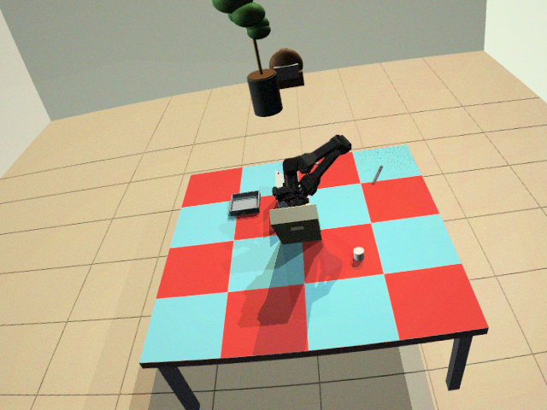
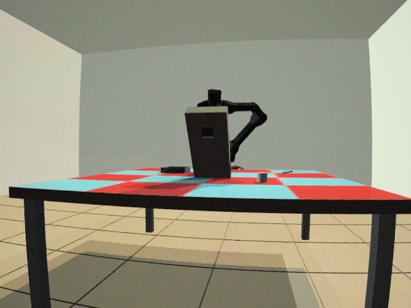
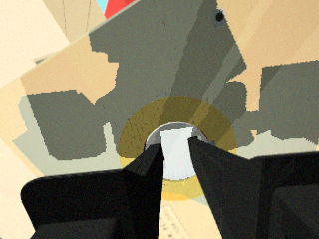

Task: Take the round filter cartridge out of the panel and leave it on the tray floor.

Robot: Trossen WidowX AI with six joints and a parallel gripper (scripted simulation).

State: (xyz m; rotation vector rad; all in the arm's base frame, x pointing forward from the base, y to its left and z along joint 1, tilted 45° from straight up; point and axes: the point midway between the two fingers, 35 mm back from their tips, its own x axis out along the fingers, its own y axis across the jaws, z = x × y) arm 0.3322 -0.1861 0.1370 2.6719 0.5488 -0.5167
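Now: gripper tip 4 cm past the beige service panel, 1 cm to the right of it and 8 cm above it. Round my gripper tip: grey tray (47 cm behind, 24 cm to the right, 23 cm below); then round filter cartridge (1 cm ahead, 1 cm below).
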